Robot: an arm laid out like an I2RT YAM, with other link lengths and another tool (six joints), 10 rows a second.
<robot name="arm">
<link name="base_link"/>
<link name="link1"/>
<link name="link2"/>
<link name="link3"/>
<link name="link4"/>
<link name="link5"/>
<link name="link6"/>
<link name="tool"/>
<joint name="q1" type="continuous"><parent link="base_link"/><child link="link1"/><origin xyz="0 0 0.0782"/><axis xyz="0 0 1"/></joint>
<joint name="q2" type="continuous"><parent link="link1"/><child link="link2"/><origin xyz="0.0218 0.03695 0.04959"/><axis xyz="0 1 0"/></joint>
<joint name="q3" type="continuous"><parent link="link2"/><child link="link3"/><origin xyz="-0.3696 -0.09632 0"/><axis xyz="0 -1 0"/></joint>
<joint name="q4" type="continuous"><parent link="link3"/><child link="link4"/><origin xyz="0.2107 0.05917 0.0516"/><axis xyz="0 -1 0"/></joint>
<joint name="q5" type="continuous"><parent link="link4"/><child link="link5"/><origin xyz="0.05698 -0.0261 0.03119"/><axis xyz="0 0 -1"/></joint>
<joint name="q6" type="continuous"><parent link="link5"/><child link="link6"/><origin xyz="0.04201 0 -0.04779"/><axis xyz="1 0 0"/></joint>
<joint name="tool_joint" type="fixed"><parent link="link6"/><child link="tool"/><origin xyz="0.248 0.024 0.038" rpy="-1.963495 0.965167 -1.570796"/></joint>
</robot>
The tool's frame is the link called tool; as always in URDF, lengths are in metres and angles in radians. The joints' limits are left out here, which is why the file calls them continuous.
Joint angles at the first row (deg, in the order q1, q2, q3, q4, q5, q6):
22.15, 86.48, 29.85, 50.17, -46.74, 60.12
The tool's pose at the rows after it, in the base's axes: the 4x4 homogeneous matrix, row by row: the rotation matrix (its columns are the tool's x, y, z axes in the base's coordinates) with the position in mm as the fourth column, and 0 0 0 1 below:
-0.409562 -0.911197 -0.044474 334.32; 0.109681 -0.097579 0.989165 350.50; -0.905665 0.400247 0.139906 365.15; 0 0 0 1
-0.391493 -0.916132 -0.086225 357.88; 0.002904 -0.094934 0.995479 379.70; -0.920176 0.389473 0.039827 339.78; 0 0 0 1
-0.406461 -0.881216 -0.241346 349.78; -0.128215 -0.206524 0.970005 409.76; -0.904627 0.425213 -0.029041 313.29; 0 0 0 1
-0.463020 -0.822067 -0.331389 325.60; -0.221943 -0.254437 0.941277 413.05; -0.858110 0.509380 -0.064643 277.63; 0 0 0 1
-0.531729 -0.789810 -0.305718 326.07; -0.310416 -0.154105 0.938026 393.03; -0.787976 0.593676 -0.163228 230.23; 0 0 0 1
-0.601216 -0.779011 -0.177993 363.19; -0.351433 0.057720 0.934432 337.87; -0.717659 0.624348 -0.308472 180.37; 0 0 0 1
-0.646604 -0.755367 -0.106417 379.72; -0.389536 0.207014 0.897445 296.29; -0.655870 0.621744 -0.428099 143.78; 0 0 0 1
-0.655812 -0.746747 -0.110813 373.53; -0.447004 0.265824 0.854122 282.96; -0.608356 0.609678 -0.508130 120.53; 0 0 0 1
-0.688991 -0.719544 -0.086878 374.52; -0.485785 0.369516 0.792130 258.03; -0.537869 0.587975 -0.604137 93.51; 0 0 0 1
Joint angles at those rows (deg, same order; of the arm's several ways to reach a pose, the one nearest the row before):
25.91, 89.91, 33.63, 54.30, -46.15, 58.33
27.03, 95.59, 42.26, 43.90, -46.76, 49.98
26.98, 101.49, 51.83, 30.46, -54.81, 41.69
26.87, 103.68, 52.97, 20.91, -59.18, 35.97
25.43, 103.79, 52.97, 8.51, -55.83, 29.39
19.86, 103.79, 52.97, -1.04, -48.23, 23.77
16.99, 103.79, 52.91, -6.74, -41.41, 20.53
17.67, 103.79, 52.86, -10.46, -36.82, 18.24
18.19, 103.79, 52.86, -13.80, -30.00, 18.17

